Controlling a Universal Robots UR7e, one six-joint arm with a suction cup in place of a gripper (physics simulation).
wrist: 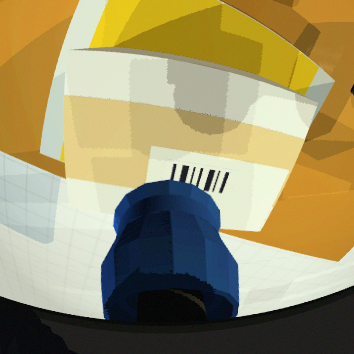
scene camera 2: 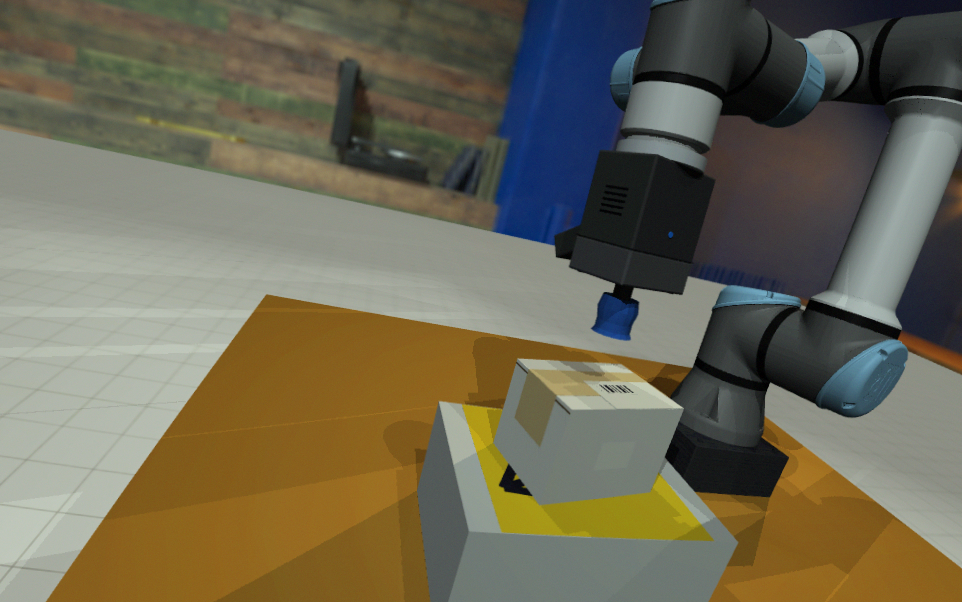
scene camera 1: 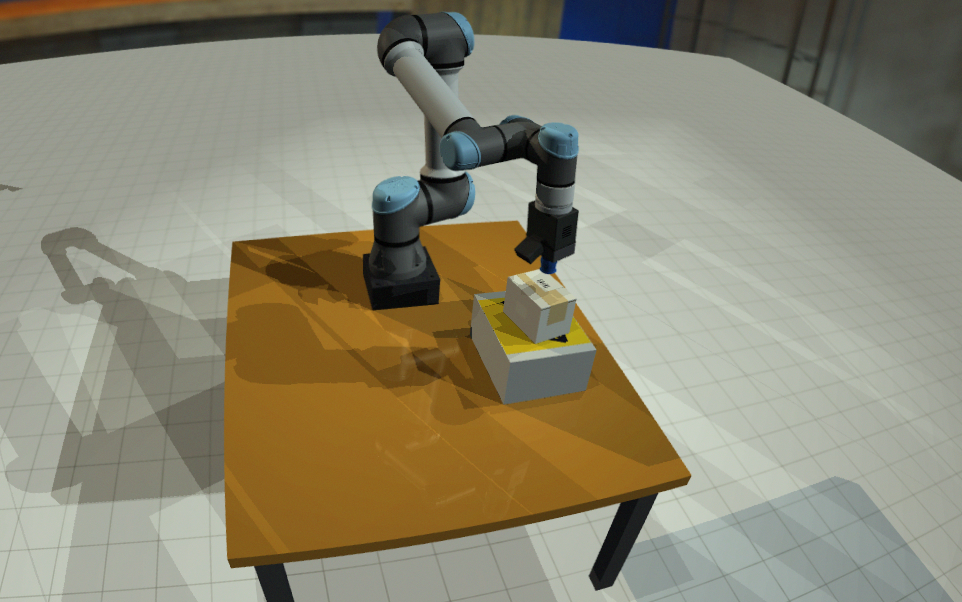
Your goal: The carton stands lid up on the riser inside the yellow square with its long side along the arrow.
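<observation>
The carton [scene camera 1: 520, 309] [scene camera 2: 603, 454] [wrist: 100, 120] stands upright on the riser [scene camera 1: 546, 376] [scene camera 2: 588, 571] [wrist: 53, 125], with its taped, barcoded lid up. It rests on the yellow square [scene camera 1: 516, 343] [scene camera 2: 603, 523] [wrist: 155, 30]; the visible lower corners lie on yellow, and some of the base outline is hidden. Part of the black arrow [scene camera 1: 560, 339] [scene camera 2: 513, 484] shows past the taped end, and the carton's long side runs roughly along it. My suction cup [scene camera 1: 547, 268] [scene camera 2: 613, 327] [wrist: 170, 235] is open, holding nothing, a short gap above the lid in scene camera 2.
The riser stands on the orange table [scene camera 1: 340, 454] [scene camera 2: 283, 397], near its right edge in scene camera 1. The arm's black base [scene camera 1: 404, 287] [scene camera 2: 730, 461] stands behind and left of the riser in that view. The arm reaches over from there.
</observation>
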